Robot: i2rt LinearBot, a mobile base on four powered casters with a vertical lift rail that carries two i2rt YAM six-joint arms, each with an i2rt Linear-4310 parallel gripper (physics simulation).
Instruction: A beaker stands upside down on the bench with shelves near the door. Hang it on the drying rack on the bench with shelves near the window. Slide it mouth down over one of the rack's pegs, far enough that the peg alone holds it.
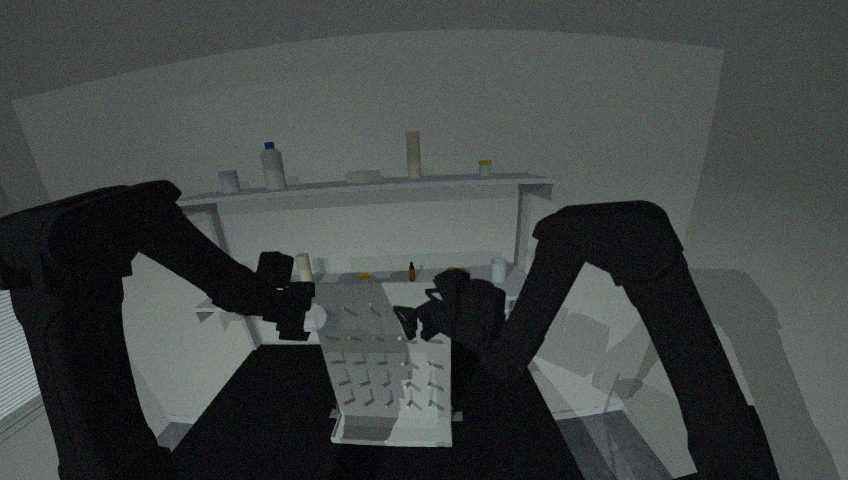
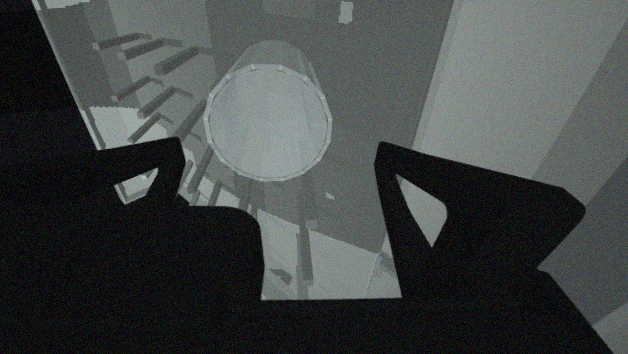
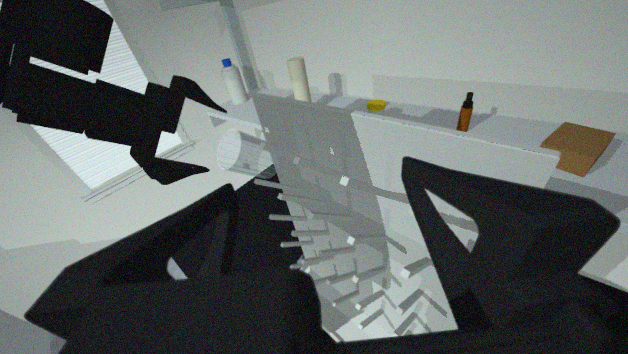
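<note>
The clear beaker (image 1: 317,318) (image 2: 270,117) (image 3: 242,152) lies nearly sideways at the rack's upper left edge, its round closed end facing my left gripper and its mouth toward the board. No finger holds it. The peg inside it cannot be made out. The white drying rack (image 1: 416,438) (image 2: 375,95) (image 3: 450,155) stands upright with rows of pegs. My left gripper (image 1: 308,314) (image 2: 281,151) (image 3: 216,141) is open and empty, with its fingertips just short of the beaker's closed end. My right gripper (image 1: 415,331) (image 3: 316,179) is open and empty in front of the rack's right part.
Behind the rack are a cream cylinder (image 1: 304,267) (image 3: 299,80), a yellow lid (image 1: 364,276) (image 3: 376,105), an amber bottle (image 1: 411,272) (image 3: 465,117) and a brown block (image 3: 582,145). A shelf (image 1: 368,186) with bottles and jars runs above. A window blind (image 3: 85,165) is behind the left arm.
</note>
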